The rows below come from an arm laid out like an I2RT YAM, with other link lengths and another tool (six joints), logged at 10 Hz.
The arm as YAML. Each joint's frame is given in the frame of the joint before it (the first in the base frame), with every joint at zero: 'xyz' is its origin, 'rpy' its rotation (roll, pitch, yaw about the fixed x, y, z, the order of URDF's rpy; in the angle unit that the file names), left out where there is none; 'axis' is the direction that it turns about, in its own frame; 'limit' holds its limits. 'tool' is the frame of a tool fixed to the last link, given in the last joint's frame.
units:
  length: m
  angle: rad
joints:
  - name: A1
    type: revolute
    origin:
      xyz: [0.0, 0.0, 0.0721]
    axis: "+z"
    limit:
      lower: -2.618
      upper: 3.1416
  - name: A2
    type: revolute
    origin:
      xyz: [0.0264, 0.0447, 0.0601]
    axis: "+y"
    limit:
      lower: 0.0
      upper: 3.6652
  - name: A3
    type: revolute
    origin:
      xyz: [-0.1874, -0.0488, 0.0]
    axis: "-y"
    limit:
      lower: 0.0
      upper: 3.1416
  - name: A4
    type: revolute
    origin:
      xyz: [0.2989, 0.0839, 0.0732]
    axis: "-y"
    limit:
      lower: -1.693
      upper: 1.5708
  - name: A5
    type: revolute
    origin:
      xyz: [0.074, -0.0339, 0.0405]
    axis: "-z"
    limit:
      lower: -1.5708
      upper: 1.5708
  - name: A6
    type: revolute
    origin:
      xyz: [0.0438, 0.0, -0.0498]
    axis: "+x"
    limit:
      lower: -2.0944
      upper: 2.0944
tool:
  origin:
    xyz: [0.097, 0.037, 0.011]
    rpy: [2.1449, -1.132, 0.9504]
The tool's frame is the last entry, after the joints.
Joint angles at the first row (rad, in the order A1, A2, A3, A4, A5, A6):
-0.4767, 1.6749, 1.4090, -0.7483, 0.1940, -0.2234
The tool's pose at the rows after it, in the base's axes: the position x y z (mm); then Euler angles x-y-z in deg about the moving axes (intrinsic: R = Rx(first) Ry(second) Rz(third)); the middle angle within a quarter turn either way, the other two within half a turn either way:
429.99 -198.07 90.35 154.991 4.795 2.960
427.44 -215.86 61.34 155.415 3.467 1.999
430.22 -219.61 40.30 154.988 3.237 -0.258
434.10 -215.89 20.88 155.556 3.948 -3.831
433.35 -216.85 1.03 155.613 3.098 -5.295
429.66 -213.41 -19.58 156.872 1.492 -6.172
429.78 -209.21 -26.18 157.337 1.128 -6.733
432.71 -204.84 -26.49 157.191 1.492 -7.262
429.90 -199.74 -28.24 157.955 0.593 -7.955
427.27 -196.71 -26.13 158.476 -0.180 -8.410
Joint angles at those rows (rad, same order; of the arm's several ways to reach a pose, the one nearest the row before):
-0.5568, 1.7542, 1.4090, -0.6991, 0.1772, -0.2622
-0.5953, 1.8305, 1.4090, -0.6422, 0.1642, -0.3061
-0.5987, 1.8866, 1.4090, -0.5903, 0.1631, -0.3489
-0.5949, 1.9370, 1.4090, -0.5476, 0.1383, -0.4019
-0.5961, 1.9861, 1.4090, -0.5148, 0.1421, -0.4248
-0.5945, 2.0334, 1.4089, -0.5056, 0.1417, -0.4259
-0.5873, 2.0487, 1.4090, -0.5030, 0.1409, -0.4248
-0.5758, 2.0502, 1.4090, -0.4980, 0.1421, -0.4248
-0.5701, 2.0503, 1.4090, -0.5213, 0.1417, -0.4240
-0.5674, 2.0434, 1.4120, -0.5491, 0.1425, -0.4240

